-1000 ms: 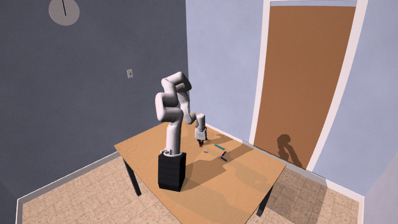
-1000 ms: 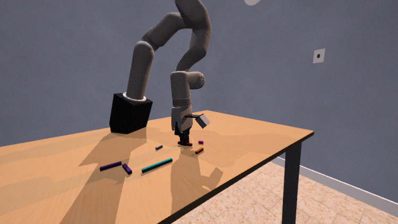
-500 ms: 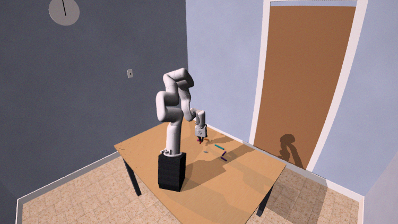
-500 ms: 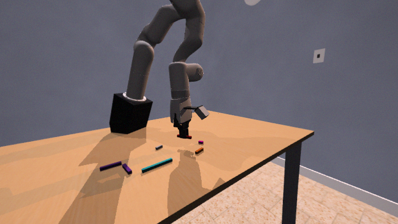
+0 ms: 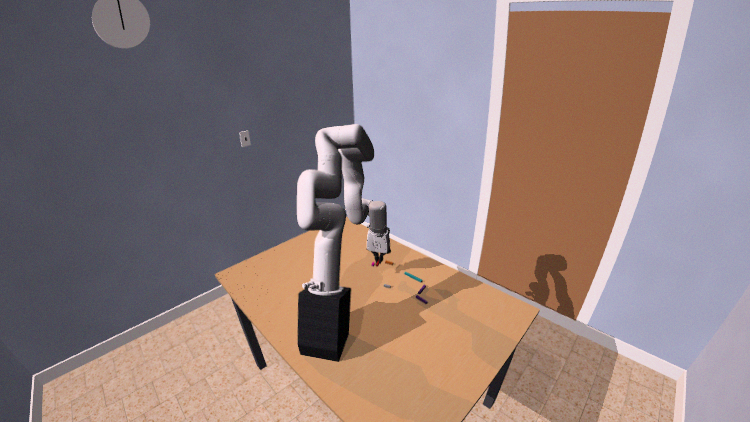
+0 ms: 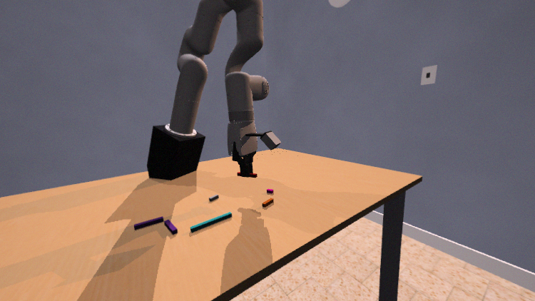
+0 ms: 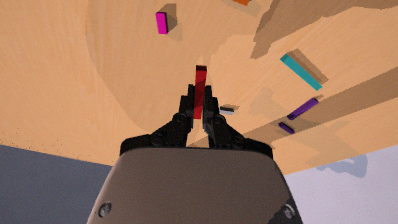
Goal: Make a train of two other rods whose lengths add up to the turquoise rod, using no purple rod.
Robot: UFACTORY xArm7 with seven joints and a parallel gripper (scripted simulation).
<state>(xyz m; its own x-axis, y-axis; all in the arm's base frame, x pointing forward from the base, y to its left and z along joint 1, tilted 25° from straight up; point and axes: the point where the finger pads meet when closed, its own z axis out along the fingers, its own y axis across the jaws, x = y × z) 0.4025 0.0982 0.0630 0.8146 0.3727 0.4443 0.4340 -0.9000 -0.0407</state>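
Right now the grey rod is 10 cm to the right of my hand, 8 cm below it and 5 cm behind it. Also, from my hand: orange rod 9 cm ahead, 8 cm below, 2 cm to the left; then magenta rod 8 cm below, 7 cm to the left, 3 cm ahead; then red rod 2 cm below.
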